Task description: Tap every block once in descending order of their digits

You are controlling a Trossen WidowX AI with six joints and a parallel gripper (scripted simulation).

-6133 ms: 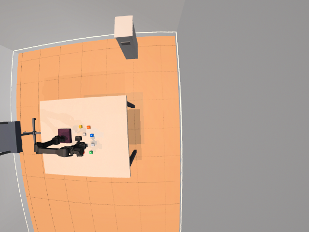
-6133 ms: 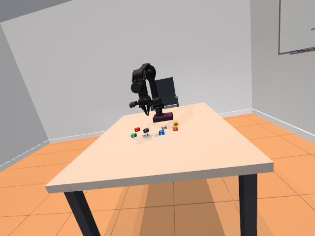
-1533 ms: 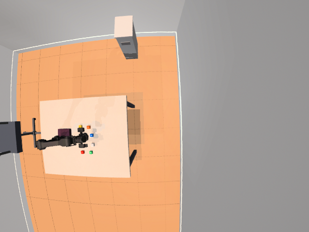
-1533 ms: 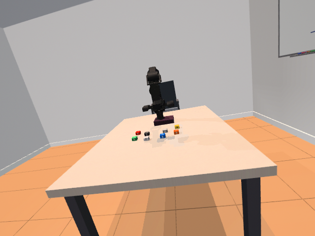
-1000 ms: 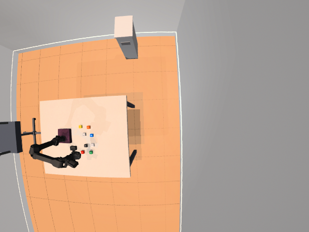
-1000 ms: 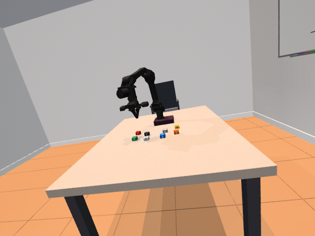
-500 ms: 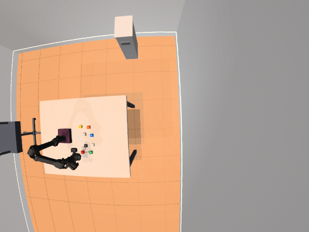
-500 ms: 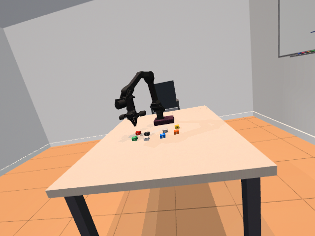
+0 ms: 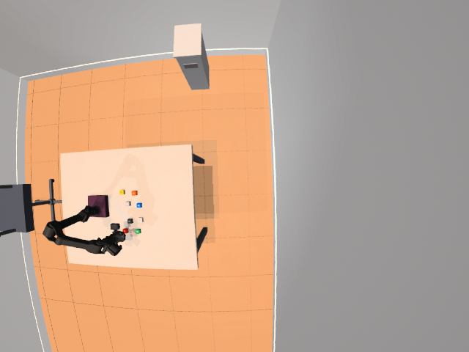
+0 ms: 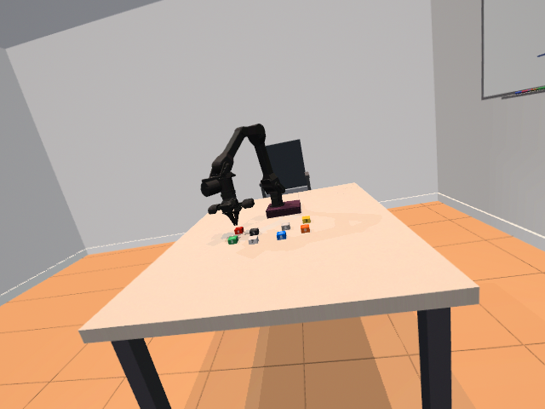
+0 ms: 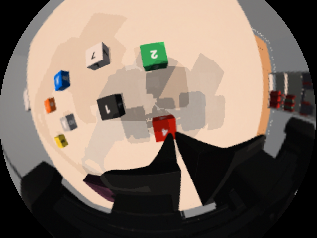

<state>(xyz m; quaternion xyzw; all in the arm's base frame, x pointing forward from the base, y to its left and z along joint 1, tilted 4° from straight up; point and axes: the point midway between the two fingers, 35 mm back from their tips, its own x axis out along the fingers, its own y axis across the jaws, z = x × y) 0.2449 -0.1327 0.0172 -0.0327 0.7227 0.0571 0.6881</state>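
Right now my gripper tip is 10 mm to the right of the red block and 20 mm above it. Round my gripper tip: white block (120 mm ahead, 110 mm to the left, 20 mm below); green block (100 mm ahead, 20 mm to the left, 20 mm below); black block (40 mm ahead, 90 mm to the left, 20 mm below).
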